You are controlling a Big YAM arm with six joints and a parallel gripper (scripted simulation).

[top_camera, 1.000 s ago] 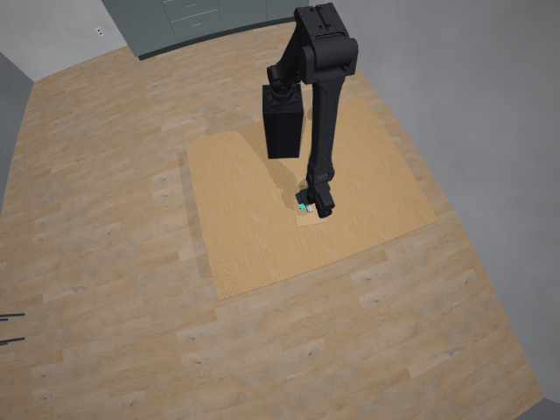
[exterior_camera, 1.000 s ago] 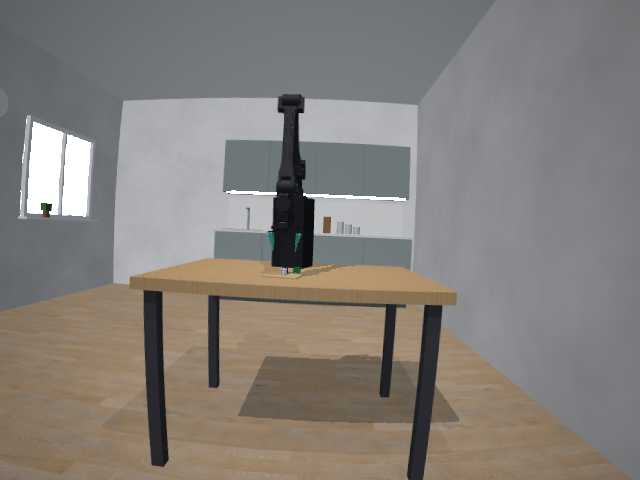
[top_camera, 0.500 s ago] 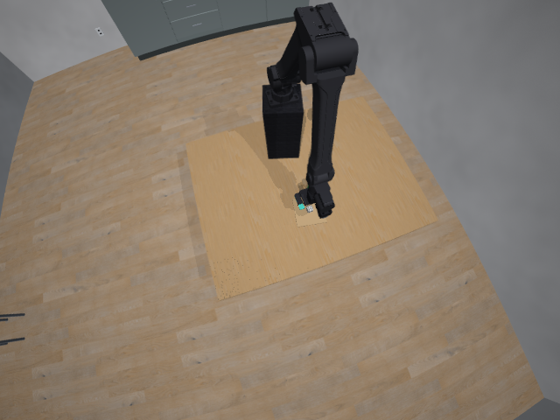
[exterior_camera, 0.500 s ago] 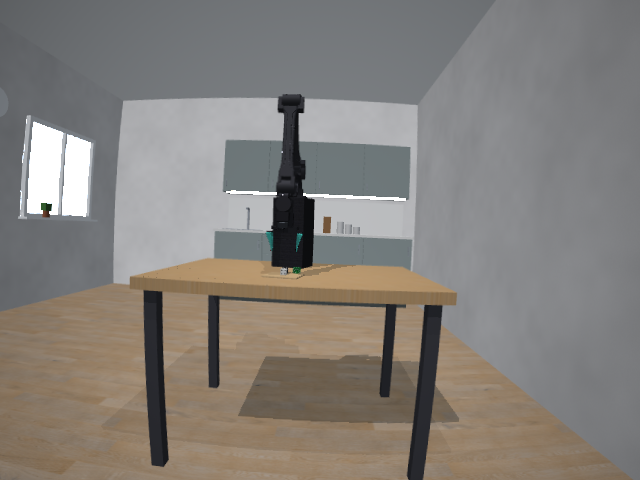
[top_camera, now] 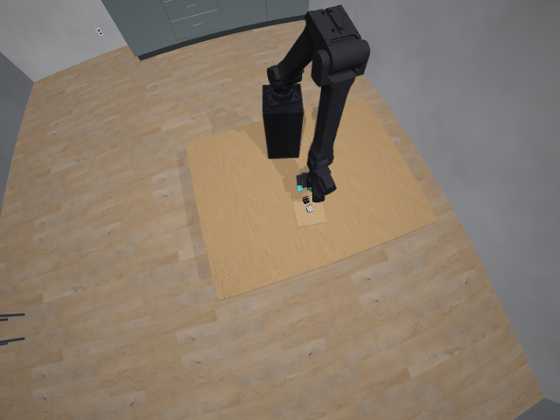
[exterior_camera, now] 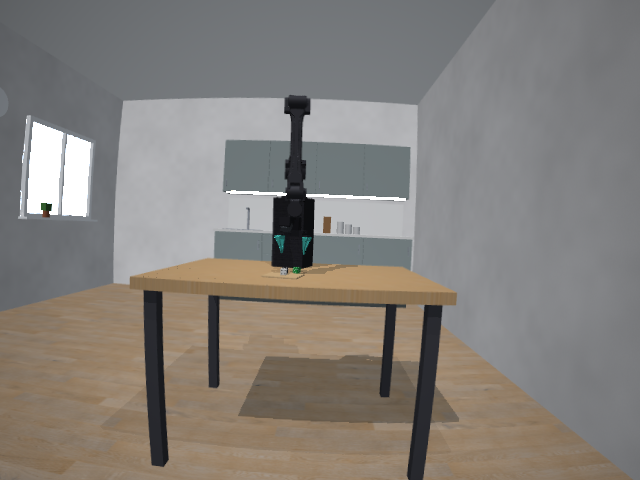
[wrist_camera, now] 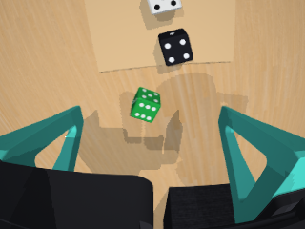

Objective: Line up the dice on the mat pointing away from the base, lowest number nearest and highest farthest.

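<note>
Now: the green die 8 cm below my hand, 4 cm behind it and 1 cm to the left of it. The rest, counted from my hand: mat (9 cm below, 7 cm ahead, 2 cm to the right); then white die (8 cm below, 7 cm ahead, 2 cm to the right); then black die (8 cm below, 3 cm to the right, 2 cm ahead).
</note>
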